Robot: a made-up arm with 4 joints.
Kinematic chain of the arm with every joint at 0, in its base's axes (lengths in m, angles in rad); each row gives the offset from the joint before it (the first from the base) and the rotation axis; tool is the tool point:
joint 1: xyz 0 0 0.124 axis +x
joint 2: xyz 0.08 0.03 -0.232 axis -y
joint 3: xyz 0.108 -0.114 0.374 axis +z
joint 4: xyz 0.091 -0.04 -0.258 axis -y
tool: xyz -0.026 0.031 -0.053
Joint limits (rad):
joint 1: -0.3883..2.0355
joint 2: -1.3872..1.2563
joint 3: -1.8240..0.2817
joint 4: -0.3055..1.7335
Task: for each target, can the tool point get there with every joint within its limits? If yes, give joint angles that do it. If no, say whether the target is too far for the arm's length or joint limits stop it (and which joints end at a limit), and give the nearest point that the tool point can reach.
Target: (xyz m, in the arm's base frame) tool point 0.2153 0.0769 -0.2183
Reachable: yes | joints 0.8081 -0.8449 -1.2530 0.8416
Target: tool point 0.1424 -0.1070 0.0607
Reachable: yes | joints 0.0400 0.8869 -0.2425 0.0882
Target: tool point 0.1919 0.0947 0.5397
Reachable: no: joint limits stop it (at a limit: joint 1, joint 4) | nearest point 0.1263 -0.0594 0.1896 | short by 0.388 m
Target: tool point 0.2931 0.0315 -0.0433
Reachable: yes | joints 0.8721 0.1608 -0.1240 0.9775
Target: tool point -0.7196 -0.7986 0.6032
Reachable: no: too far | nearest point 0.0193 -0.2519 0.1203 | short by 1.038 m
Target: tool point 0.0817 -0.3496 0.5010
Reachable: no: joint limits stop it (at a limit: joint 1, joint 4) | nearest point 0.0808 -0.1903 0.1903 | short by 0.349 m
